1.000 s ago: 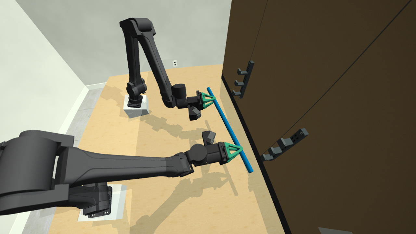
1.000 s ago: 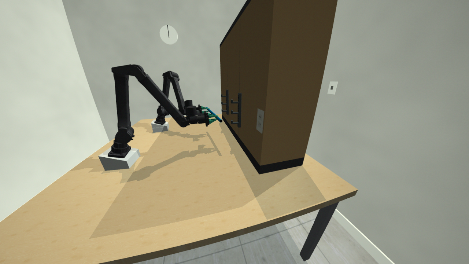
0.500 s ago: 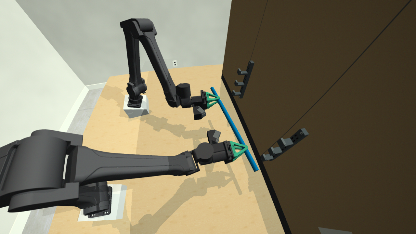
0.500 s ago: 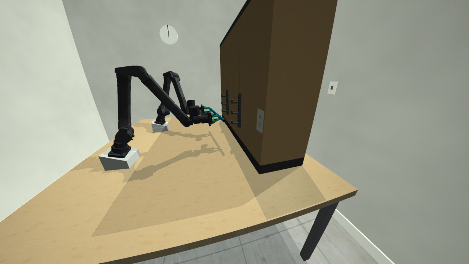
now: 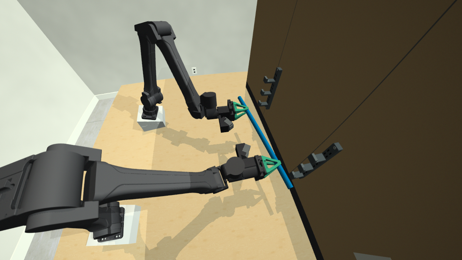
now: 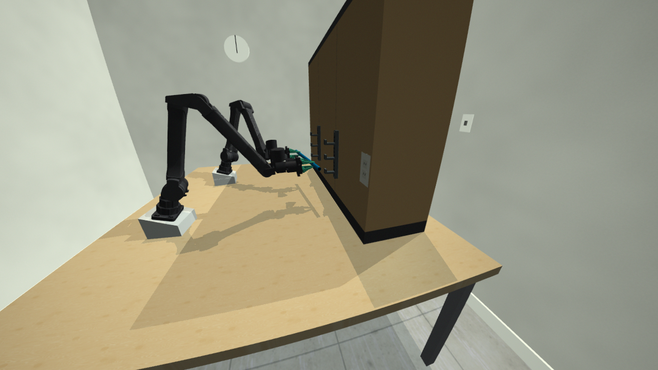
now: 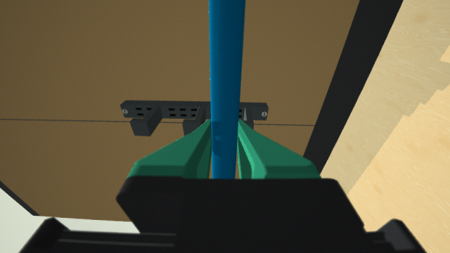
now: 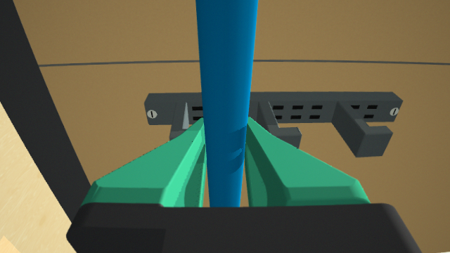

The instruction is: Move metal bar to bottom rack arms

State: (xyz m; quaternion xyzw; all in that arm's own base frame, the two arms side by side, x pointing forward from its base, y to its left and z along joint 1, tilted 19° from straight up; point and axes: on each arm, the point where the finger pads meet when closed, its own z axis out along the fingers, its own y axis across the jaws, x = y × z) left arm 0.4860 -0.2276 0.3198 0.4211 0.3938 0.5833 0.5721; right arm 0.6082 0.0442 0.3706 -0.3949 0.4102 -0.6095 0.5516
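The blue metal bar is 140 mm to the right of my left hand and 40 mm ahead of it. Round my left hand: black plinth: 200 mm below, 180 mm ahead, 80 mm to the right; tall brown cabinet: 320 mm ahead, 220 mm above, 60 mm to the right.
Right now the blue metal bar is 40 mm behind my right hand and 140 mm to the left of it. Round my right hand: black plinth: 90 mm ahead, 210 mm to the left, 200 mm below; tall brown cabinet: 240 mm ahead, 230 mm to the left, 220 mm above.
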